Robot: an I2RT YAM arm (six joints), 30 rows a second.
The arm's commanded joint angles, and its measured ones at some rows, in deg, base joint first. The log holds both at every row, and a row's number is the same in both.
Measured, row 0:
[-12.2 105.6 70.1 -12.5 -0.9 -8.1]
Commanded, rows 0 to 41:
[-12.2 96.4 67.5 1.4 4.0 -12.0]
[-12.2 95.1 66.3 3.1 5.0 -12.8]
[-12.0 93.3 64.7 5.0 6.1 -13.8]
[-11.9 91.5 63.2 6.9 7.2 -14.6]
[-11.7 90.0 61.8 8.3 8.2 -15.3]
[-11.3 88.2 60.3 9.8 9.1 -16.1]
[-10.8 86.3 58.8 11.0 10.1 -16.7]
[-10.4 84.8 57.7 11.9 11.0 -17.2]
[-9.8 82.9 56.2 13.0 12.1 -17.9]
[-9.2 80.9 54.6 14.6 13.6 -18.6]
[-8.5 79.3 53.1 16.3 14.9 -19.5]
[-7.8 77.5 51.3 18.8 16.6 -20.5]
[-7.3 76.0 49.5 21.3 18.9 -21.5]
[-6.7 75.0 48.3 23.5 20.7 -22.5]
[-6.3 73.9 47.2 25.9 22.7 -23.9]
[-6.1 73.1 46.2 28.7 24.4 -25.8]
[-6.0 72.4 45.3 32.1 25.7 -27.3]
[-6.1 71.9 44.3 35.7 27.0 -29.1]
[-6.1 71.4 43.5 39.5 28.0 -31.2]
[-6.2 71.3 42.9 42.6 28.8 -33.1]
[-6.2 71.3 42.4 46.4 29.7 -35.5]
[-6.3 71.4 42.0 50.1 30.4 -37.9]
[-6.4 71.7 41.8 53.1 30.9 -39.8]
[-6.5 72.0 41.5 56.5 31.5 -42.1]
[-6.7 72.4 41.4 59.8 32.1 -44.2]
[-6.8 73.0 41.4 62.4 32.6 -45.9]
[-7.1 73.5 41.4 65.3 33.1 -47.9]
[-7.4 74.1 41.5 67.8 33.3 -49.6]
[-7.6 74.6 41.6 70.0 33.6 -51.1]
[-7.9 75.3 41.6 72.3 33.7 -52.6]
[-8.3 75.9 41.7 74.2 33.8 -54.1]
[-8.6 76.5 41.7 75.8 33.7 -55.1]
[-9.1 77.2 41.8 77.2 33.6 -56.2]
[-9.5 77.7 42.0 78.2 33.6 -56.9]
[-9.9 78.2 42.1 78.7 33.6 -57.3]
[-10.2 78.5 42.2 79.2 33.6 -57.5]
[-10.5 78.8 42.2 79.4 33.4 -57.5]
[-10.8 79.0 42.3 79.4 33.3 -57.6]
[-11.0 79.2 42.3 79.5 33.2 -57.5]
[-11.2 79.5 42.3 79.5 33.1 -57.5]
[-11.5 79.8 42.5 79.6 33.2 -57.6]
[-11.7 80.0 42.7 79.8 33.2 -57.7]
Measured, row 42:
[-11.1 80.4 40.4 68.0 33.1 -56.2]
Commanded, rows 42 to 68:
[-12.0 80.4 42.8 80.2 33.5 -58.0]
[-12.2 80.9 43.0 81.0 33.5 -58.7]
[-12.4 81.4 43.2 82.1 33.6 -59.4]
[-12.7 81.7 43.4 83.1 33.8 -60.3]
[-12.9 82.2 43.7 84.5 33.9 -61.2]
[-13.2 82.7 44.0 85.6 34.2 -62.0]
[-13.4 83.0 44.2 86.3 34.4 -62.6]
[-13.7 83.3 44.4 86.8 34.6 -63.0]
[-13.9 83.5 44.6 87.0 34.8 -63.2]
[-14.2 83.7 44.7 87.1 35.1 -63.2]
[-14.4 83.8 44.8 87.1 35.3 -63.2]
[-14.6 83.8 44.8 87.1 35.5 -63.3]
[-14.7 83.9 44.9 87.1 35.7 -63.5]
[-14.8 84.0 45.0 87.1 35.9 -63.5]
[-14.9 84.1 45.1 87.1 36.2 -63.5]
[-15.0 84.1 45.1 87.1 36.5 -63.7]
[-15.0 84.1 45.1 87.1 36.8 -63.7]
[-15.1 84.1 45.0 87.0 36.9 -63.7]
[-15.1 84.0 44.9 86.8 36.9 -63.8]
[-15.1 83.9 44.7 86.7 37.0 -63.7]
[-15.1 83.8 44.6 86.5 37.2 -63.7]
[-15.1 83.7 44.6 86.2 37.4 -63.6]
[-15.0 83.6 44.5 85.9 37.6 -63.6]
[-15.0 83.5 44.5 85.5 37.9 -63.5]
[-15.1 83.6 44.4 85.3 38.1 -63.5]
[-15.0 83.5 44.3 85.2 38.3 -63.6]
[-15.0 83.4 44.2 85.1 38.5 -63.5]
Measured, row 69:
[-14.1 84.7 42.0 78.2 34.9 -63.0]
